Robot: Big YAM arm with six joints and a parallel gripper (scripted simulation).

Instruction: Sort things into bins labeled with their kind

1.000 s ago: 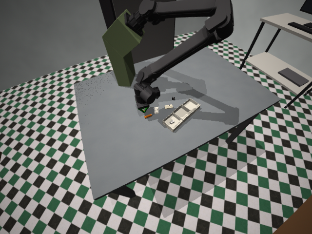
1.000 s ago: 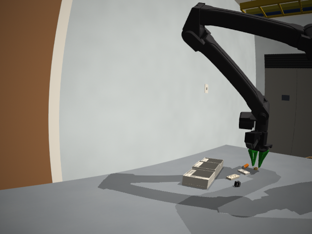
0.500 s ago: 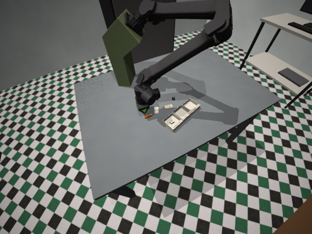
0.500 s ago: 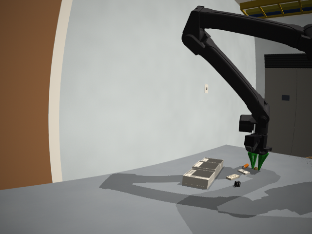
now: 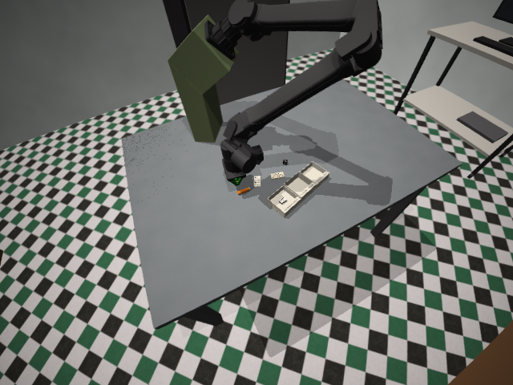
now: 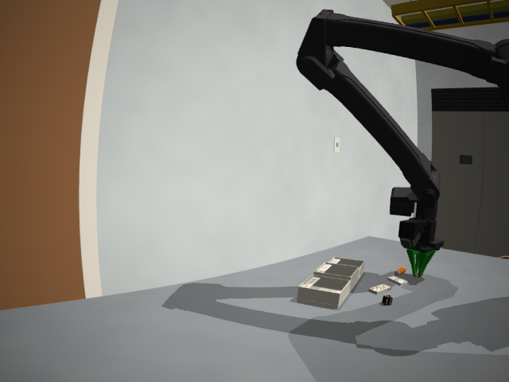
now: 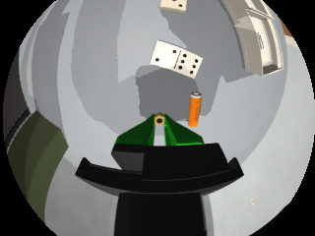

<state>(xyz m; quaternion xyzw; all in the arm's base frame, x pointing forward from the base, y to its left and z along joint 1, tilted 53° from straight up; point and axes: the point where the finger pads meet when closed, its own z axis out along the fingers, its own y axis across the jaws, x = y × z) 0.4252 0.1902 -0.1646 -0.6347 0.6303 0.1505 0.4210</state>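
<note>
My hand is 1 cm above the brass nut. Round my hand: three joined white bins 23 cm to the left, 7 cm ahead, 1 cm above; then orange battery 4 cm ahead, 2 cm to the left; then black die 21 cm to the left, 7 cm behind.
</note>
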